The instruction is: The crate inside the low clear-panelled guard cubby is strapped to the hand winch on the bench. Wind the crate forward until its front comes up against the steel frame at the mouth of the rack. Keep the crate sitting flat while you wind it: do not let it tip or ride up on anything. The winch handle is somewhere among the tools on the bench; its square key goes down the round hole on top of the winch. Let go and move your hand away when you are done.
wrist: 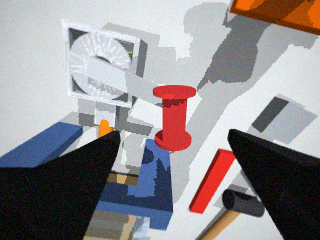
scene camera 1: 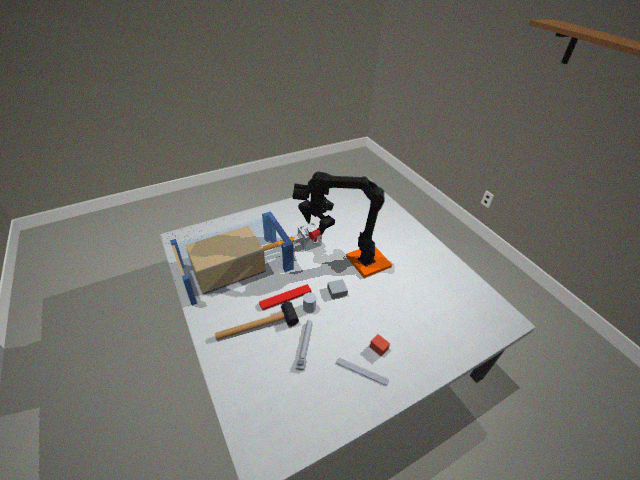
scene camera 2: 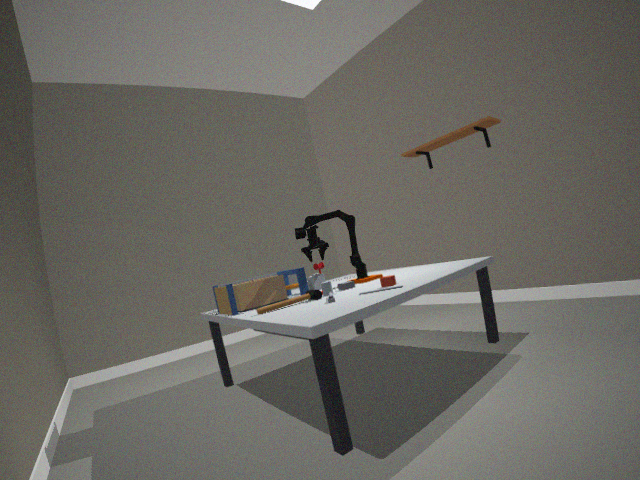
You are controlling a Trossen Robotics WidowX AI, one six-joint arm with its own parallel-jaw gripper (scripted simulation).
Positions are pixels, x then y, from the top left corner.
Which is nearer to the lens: the grey block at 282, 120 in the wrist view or the red knob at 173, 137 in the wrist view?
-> The red knob.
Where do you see a hammer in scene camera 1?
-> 288, 313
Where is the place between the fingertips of the gripper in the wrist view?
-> At 173, 134
